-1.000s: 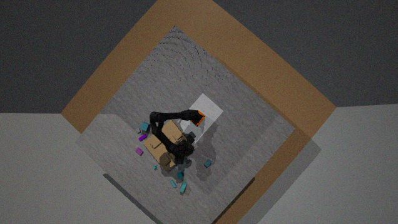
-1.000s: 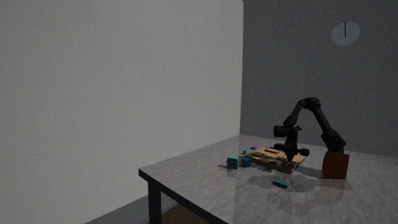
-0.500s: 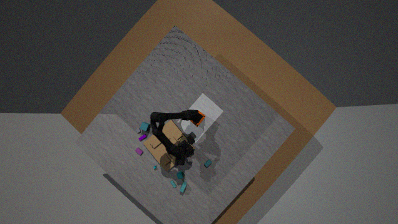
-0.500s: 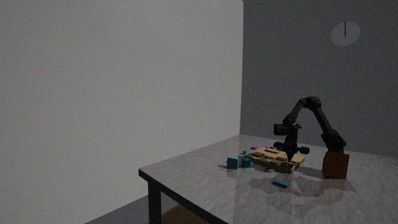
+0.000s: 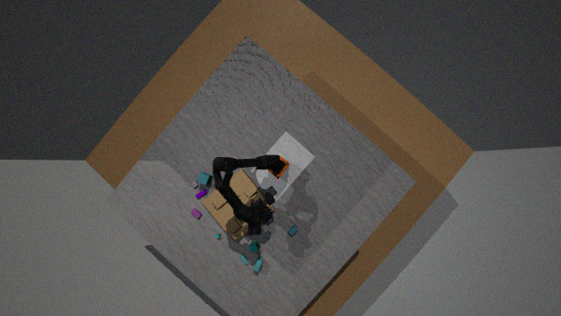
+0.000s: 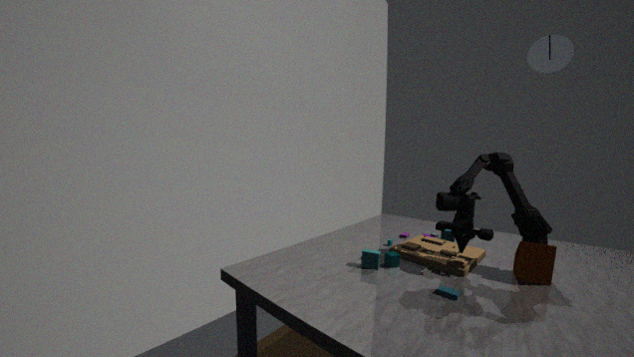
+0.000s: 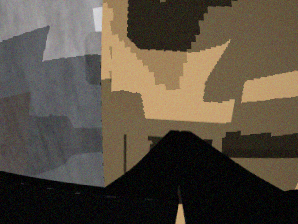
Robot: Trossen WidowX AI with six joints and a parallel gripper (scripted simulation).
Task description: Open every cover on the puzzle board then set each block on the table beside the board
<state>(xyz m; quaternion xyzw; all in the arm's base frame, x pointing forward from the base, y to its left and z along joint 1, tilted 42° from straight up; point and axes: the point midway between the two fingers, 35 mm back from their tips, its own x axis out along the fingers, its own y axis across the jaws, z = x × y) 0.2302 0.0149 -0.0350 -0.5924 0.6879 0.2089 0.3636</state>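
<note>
Now: gripper tip 90 mm short of the tan puzzle board, 90 mm to the left of it and 30 mm above it. Round my gripper tip: flat teal block: 20 mm ahead, 240 mm to the left, 50 mm below.
</note>
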